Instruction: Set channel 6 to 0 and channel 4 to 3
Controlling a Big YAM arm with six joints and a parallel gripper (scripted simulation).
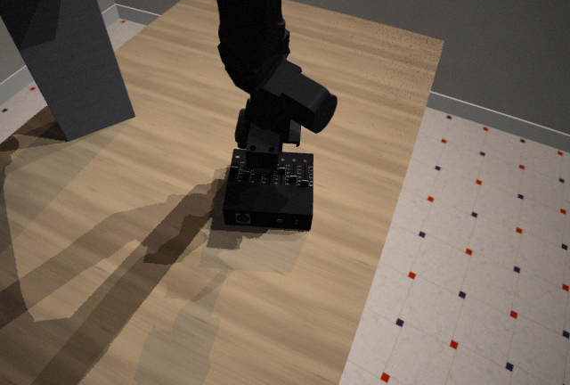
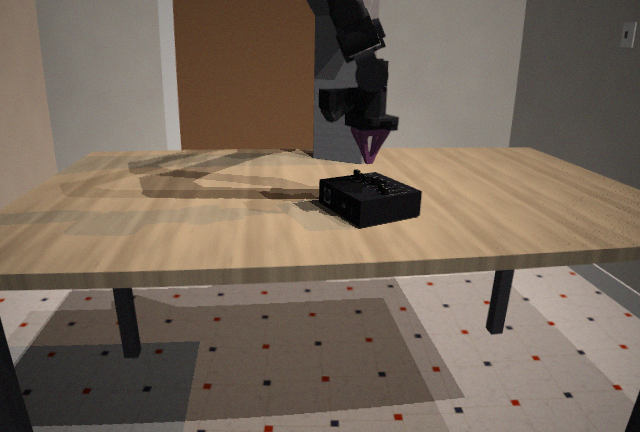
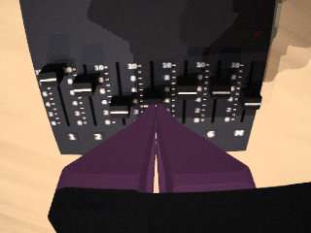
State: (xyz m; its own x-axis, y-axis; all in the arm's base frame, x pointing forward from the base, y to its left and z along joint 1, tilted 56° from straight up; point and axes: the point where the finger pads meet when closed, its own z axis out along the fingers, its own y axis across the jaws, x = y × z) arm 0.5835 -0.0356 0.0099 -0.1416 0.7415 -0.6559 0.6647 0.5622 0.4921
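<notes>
Right now the channel 4 cap is 2 cm to the left of my hand and 4 cm below it. The rest, counted from my hand: channel 5 cap (2 cm behind, 4 cm below); then channel 6 cap (4 cm behind, 4 cm below); then channel 3 cap (2 cm ahead, 2 cm to the left, 4 cm below).
</notes>
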